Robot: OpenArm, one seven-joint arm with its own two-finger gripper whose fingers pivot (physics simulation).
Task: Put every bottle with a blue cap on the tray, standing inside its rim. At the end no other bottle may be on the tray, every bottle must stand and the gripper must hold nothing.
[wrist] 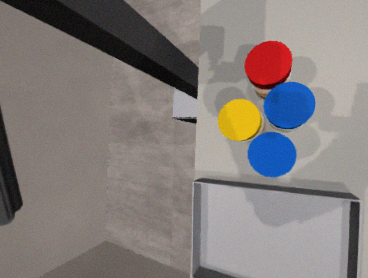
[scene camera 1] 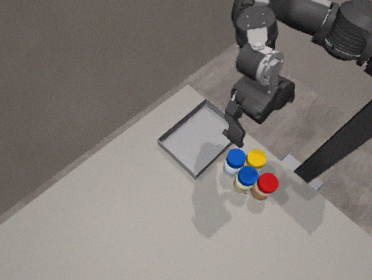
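One blue-capped bottle (scene camera 1: 236, 160) (wrist: 272, 154) stands just outside the tray (scene camera 1: 187, 139) (wrist: 300, 250), beside its near wall. A second blue-capped bottle (scene camera 1: 247, 176) (wrist: 289, 105) stands next to it, farther from the tray. A yellow-capped bottle (scene camera 1: 256, 159) (wrist: 240, 120) and a red-capped bottle (scene camera 1: 267, 184) (wrist: 268, 64) stand close by in the same tight cluster. No bottle is on the tray. My gripper (scene camera 1: 261, 120) is open and empty, raised above the table's edge near the tray's corner and the cluster. Part of one finger shows at the left of the wrist view.
The table (scene camera 1: 125, 215) (wrist: 335, 30) carries the tray and bottles near its edge. A dark post (scene camera 1: 335, 145) (wrist: 150, 45) rises beside the table, near the yellow and red caps. A pale base piece (scene camera 1: 290, 161) (wrist: 184, 104) shows at the post's foot. The arm's shadow crosses the bottles.
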